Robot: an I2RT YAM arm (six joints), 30 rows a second.
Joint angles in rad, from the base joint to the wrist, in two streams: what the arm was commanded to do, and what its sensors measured. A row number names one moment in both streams.
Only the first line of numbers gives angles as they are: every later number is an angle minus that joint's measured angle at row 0.
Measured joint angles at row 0:
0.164, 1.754, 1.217, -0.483, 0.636, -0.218
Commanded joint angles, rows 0 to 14:
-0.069, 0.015, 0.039, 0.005, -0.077, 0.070
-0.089, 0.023, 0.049, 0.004, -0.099, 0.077
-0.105, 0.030, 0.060, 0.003, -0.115, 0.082
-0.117, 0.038, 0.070, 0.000, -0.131, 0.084
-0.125, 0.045, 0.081, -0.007, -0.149, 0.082
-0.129, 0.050, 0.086, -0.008, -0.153, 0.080
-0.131, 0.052, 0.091, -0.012, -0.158, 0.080
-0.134, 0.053, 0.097, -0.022, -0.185, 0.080
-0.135, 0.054, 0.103, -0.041, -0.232, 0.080
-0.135, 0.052, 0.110, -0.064, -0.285, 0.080
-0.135, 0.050, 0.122, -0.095, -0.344, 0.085
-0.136, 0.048, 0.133, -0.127, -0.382, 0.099
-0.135, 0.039, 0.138, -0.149, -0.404, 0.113
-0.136, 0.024, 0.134, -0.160, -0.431, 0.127
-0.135, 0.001, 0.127, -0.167, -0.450, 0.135
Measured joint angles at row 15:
-0.137, 0.038, 0.108, -0.089, -0.319, 0.086
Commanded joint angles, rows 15 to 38:
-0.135, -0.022, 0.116, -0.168, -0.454, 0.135
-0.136, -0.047, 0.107, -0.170, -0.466, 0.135
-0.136, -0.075, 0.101, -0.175, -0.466, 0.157
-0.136, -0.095, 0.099, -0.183, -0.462, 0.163
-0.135, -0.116, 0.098, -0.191, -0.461, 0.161
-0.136, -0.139, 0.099, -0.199, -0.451, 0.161
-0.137, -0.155, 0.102, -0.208, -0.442, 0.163
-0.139, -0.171, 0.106, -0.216, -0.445, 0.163
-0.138, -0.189, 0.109, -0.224, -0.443, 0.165
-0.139, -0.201, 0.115, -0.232, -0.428, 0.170
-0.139, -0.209, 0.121, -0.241, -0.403, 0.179
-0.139, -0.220, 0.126, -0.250, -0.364, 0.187
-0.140, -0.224, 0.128, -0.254, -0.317, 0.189
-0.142, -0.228, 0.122, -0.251, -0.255, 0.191
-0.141, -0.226, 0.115, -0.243, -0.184, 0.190
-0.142, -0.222, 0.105, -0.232, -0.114, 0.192
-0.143, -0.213, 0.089, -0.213, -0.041, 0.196
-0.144, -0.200, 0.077, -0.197, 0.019, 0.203
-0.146, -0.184, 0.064, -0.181, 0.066, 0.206
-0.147, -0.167, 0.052, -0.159, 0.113, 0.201
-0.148, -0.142, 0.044, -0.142, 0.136, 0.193
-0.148, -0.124, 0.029, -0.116, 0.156, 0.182
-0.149, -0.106, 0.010, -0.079, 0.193, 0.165
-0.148, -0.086, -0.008, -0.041, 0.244, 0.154
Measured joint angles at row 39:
-0.147, -0.143, 0.042, -0.128, 0.059, 0.172
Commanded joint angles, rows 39 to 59:
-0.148, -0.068, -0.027, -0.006, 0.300, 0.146
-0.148, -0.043, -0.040, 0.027, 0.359, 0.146
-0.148, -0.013, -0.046, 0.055, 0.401, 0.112
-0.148, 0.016, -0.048, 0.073, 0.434, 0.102
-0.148, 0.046, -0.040, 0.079, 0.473, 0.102
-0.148, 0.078, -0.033, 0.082, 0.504, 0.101
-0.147, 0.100, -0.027, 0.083, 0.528, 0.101
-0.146, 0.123, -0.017, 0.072, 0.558, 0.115
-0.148, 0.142, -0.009, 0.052, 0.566, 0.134
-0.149, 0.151, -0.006, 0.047, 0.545, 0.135
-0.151, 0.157, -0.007, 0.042, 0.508, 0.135
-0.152, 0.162, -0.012, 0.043, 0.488, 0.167
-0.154, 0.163, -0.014, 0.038, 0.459, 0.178
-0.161, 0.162, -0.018, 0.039, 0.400, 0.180
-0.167, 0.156, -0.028, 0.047, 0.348, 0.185
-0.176, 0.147, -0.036, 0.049, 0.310, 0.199
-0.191, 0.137, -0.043, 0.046, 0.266, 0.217
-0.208, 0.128, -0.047, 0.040, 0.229, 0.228
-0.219, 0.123, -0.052, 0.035, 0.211, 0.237
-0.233, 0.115, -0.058, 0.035, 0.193, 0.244
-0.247, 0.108, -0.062, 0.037, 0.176, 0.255
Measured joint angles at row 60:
-0.211, 0.155, -0.043, 0.031, 0.273, 0.196
